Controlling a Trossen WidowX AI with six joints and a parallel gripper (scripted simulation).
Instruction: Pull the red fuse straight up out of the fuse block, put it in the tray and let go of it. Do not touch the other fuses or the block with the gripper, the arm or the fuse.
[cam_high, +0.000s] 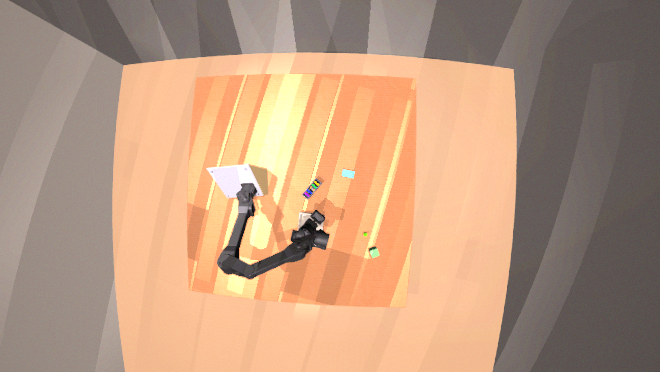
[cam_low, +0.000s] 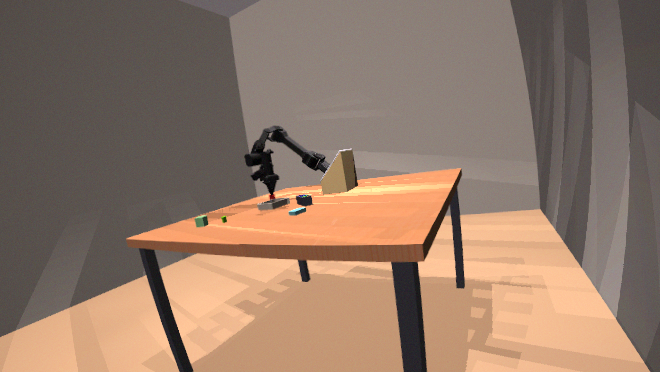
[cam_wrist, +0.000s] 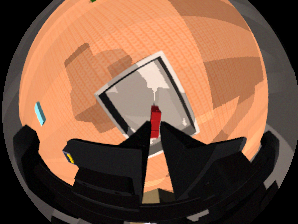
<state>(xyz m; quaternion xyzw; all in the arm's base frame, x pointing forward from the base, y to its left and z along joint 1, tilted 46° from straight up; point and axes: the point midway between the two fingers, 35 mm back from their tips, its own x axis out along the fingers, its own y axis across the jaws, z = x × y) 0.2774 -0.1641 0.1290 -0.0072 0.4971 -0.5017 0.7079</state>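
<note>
Right now the red fuse is 20 mm below my gripper tip. From my gripper tip the other things lie so: light blue flat piece 210 mm ahead, 250 mm to the left, 50 mm below; small green piece 280 mm ahead, 80 mm to the right, 50 mm below; grey tray 50 mm below.
</note>
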